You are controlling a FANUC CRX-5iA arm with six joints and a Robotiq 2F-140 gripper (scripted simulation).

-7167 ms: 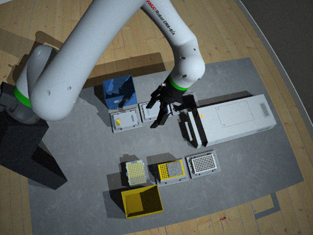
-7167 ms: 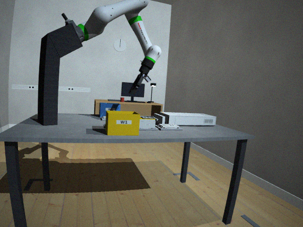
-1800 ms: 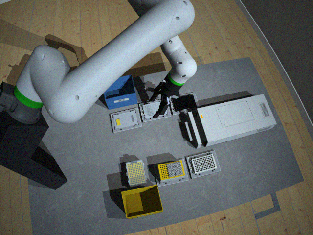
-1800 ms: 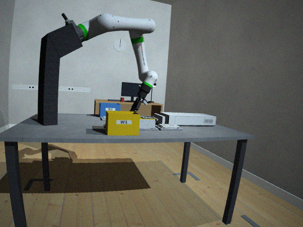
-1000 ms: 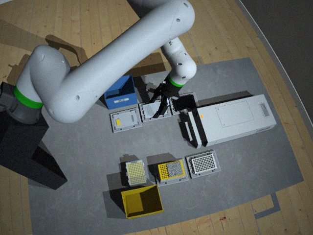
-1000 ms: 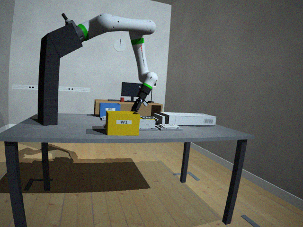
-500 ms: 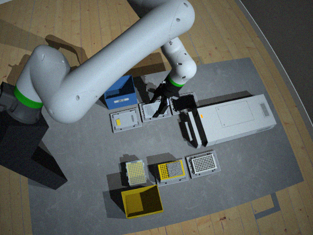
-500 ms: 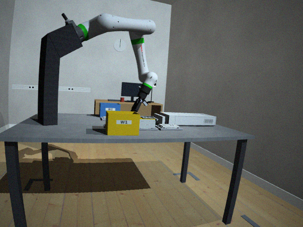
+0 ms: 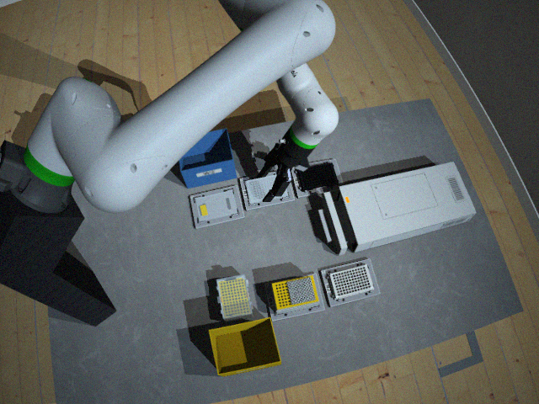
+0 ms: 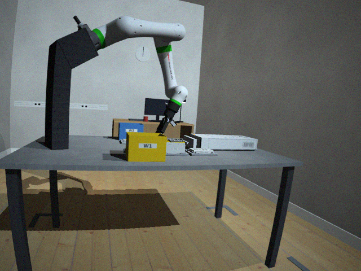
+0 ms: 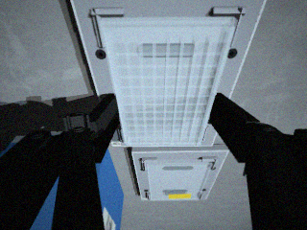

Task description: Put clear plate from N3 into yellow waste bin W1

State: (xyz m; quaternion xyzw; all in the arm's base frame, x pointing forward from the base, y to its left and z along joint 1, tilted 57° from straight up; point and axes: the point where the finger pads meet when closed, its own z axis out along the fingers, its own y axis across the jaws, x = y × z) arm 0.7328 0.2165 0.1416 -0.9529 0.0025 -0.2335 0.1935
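Now: the N3 label 70 mm behind my hand, 30 mm below it and 10 mm to the right of it. Round my hand: clear plate 20 mm below; black plate 170 mm ahead, 30 mm to the left, 20 mm below; blue bin 200 mm behind, 110 mm to the left.
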